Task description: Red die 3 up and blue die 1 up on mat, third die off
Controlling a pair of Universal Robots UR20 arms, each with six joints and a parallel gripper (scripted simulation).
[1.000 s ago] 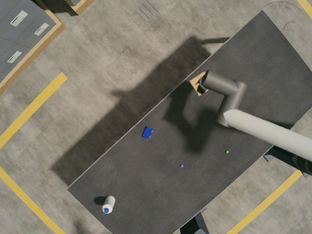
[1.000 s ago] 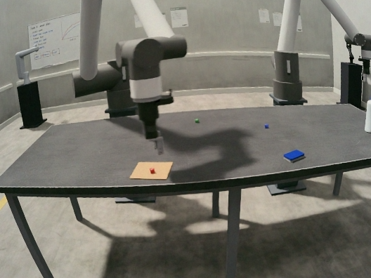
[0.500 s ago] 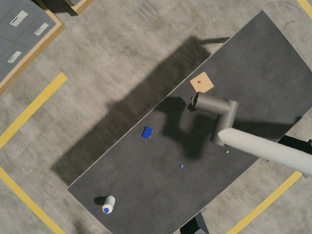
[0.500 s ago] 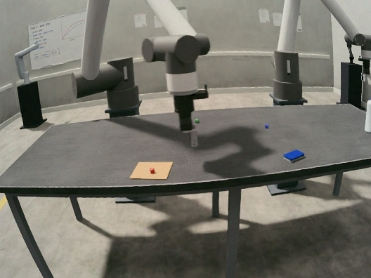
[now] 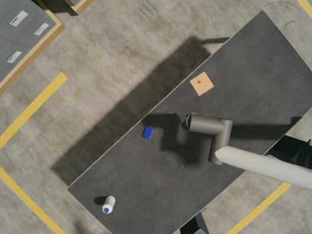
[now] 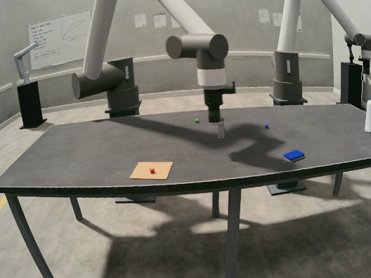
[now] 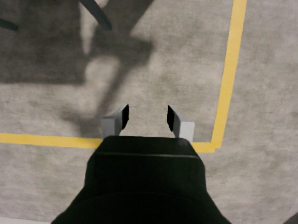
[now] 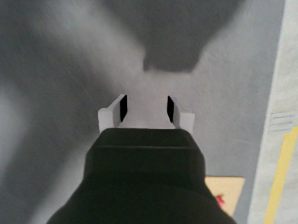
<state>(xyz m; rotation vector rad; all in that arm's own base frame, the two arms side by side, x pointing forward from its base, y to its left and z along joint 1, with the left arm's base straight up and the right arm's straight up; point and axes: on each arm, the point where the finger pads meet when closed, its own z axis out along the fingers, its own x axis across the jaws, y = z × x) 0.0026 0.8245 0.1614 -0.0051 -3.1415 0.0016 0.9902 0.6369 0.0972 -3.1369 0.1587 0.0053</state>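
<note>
My right hand is 290 mm past the blue die, 250 mm to the right of it and 90 mm above it. Also, from my right hand: tan mat: 280 mm to the right, 140 mm ahead, 100 mm below; green die: 430 mm behind, 110 mm to the right, 90 mm below; red die: 270 mm to the right, 160 mm ahead, 90 mm below.
</note>
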